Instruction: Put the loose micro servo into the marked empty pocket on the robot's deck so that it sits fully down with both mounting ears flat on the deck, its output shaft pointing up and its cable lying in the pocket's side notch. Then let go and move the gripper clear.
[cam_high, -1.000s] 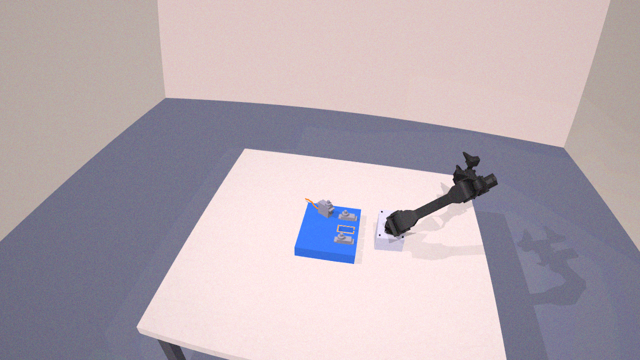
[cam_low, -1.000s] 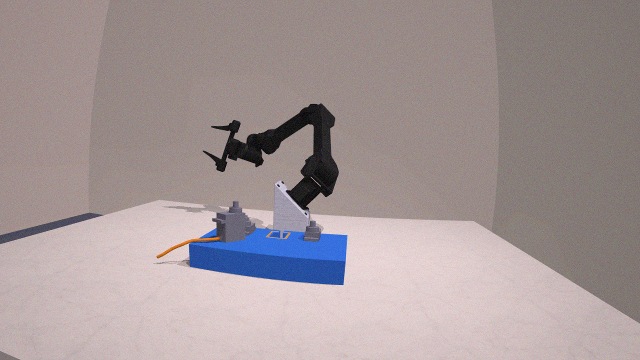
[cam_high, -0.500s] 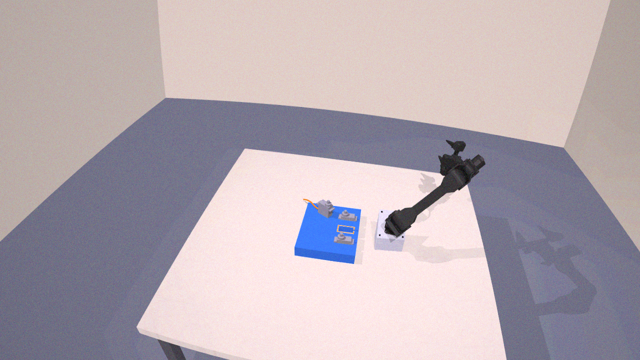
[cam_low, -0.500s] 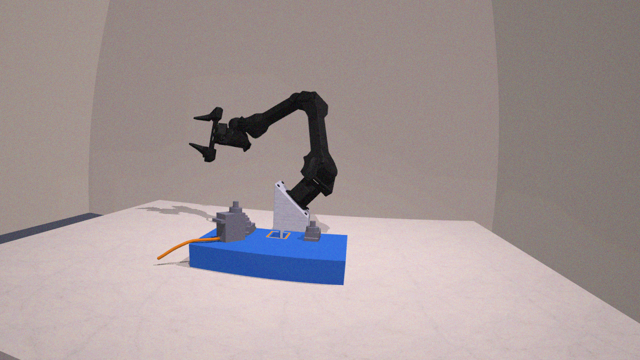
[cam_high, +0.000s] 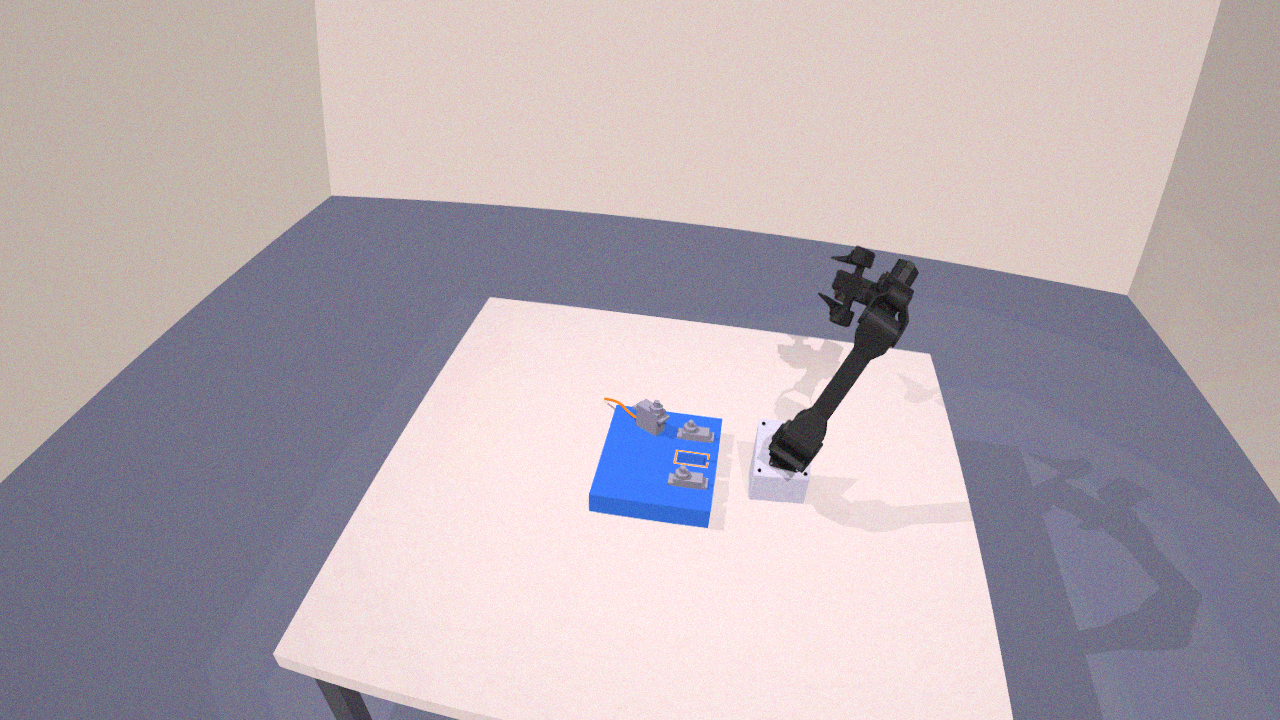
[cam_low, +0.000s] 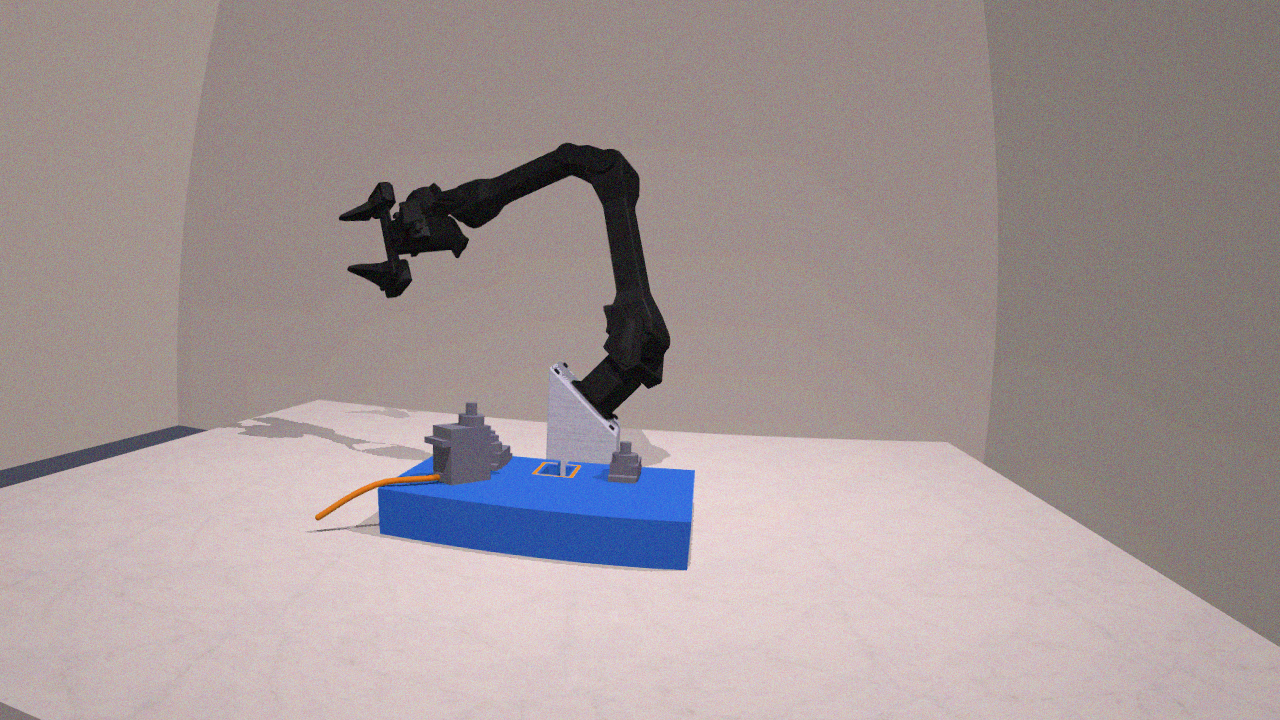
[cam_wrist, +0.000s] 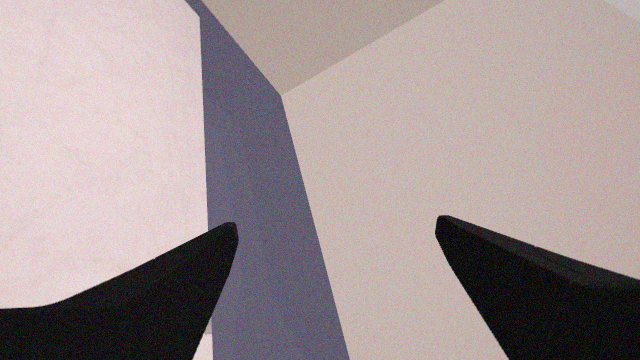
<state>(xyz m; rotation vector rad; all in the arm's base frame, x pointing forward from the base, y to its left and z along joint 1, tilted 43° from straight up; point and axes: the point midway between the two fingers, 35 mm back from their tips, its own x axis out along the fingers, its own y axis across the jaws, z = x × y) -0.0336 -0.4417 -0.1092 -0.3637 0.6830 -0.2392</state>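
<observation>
Right now my gripper tip is 430 mm to the right of the blue deck, 330 mm short of it and 290 mm above it.
</observation>
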